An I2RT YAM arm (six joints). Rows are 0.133 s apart.
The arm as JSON. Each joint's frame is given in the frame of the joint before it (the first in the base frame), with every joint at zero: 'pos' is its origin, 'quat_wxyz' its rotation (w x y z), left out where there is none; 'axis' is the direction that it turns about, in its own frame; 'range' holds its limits. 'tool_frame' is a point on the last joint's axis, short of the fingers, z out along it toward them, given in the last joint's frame.
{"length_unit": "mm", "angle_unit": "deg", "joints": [
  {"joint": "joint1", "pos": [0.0, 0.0, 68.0], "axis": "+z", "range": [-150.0, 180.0]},
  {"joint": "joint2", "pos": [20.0, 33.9, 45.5], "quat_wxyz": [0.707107, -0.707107, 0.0, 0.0], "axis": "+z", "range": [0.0, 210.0]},
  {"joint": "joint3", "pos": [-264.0, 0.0, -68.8], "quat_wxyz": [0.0, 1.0, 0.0, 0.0], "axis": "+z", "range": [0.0, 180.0]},
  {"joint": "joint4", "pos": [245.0, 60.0, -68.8], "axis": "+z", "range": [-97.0, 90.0]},
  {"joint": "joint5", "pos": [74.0, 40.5, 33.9], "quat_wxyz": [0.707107, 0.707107, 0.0, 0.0], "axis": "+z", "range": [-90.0, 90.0]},
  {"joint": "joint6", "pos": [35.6, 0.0, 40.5], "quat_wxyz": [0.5, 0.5, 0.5, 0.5], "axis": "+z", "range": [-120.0, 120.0]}
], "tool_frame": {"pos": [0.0, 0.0, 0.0], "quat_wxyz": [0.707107, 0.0, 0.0, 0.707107]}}
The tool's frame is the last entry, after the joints.
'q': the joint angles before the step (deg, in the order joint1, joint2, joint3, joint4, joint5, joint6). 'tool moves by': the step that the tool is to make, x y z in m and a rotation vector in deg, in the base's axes. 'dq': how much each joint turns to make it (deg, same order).
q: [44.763, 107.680, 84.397, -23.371, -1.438, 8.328]
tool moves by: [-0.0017, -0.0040, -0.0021, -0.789, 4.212, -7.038]
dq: [0.020, 0.144, 0.745, -4.152, 2.886, 6.876]
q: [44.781, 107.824, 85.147, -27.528, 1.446, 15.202]
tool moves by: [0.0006, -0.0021, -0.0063, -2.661, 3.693, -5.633]
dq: [-0.020, 1.379, 1.645, -5.011, 2.847, 4.895]
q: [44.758, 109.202, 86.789, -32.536, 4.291, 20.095]
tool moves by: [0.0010, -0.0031, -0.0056, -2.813, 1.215, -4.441]
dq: [-0.115, 0.887, 0.637, -2.905, 3.341, 2.992]
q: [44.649, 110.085, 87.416, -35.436, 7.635, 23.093]
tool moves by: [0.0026, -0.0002, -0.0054, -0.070, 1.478, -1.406]
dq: [-0.291, 0.984, 0.408, -0.720, -0.265, 1.477]
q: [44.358, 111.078, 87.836, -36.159, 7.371, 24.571]
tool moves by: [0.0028, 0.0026, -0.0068, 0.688, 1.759, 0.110]
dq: [-0.149, 1.356, 0.533, -0.030, -1.617, 0.646]
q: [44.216, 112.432, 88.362, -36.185, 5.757, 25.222]
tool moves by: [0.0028, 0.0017, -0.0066, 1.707, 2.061, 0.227]
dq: [-0.313, 1.073, 0.096, 0.617, -2.580, 0.845]
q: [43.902, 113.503, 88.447, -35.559, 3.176, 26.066]
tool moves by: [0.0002, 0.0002, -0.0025, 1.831, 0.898, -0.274]
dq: [-0.134, -0.015, -0.720, 1.280, -1.619, 1.084]
